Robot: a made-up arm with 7 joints.
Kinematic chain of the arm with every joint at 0, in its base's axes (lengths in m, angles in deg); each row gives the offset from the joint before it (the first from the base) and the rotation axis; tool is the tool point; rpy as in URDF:
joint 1: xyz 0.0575 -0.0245 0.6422 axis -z
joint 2: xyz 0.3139 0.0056 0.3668 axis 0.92 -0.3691 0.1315
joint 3: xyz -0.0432 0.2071 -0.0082 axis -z
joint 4: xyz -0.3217 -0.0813 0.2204 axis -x
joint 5: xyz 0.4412 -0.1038 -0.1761 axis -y
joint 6: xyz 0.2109 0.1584 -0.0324 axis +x
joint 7: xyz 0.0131 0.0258 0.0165 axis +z
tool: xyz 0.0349 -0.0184 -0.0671 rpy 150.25 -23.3 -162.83
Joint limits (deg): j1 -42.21..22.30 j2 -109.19..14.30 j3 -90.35..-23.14 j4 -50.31..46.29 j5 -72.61..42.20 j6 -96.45..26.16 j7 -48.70..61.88
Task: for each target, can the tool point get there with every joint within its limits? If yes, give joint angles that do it. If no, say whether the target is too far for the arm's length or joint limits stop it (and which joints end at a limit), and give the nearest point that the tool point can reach.
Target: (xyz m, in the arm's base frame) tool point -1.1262 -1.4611 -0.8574
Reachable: no: too far | nearest point 0.1600 -0.3515 0.4943 | short by 2.171 m
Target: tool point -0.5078 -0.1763 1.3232
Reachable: no: joint limits stop it (at a limit: joint 1, joint 2, joint 3, joint 4, joint 6, joint 7) | nearest point -0.2237 0.1698 1.0767 | short by 0.511 m
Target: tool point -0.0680 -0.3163 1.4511
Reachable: no: joint limits stop it (at a limit: joint 1, joint 2, joint 3, joint 5, joint 7) | nearest point 0.2558 -0.3769 1.0308 | short by 0.534 m
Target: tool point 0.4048 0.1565 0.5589
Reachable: yes | joints 1.71 -53.64 -45.68 -24.90 -42.46 -76.88 -19.42
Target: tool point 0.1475 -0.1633 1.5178
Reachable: no: joint limits stop it (at a limit: joint 1, joint 2, joint 3, joint 5, joint 7) | nearest point 0.3676 -0.3763 1.0999 | short by 0.518 m
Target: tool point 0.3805 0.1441 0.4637
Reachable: yes | joints -11.70 -67.60 -76.35 13.17 -13.45 -46.12 51.76
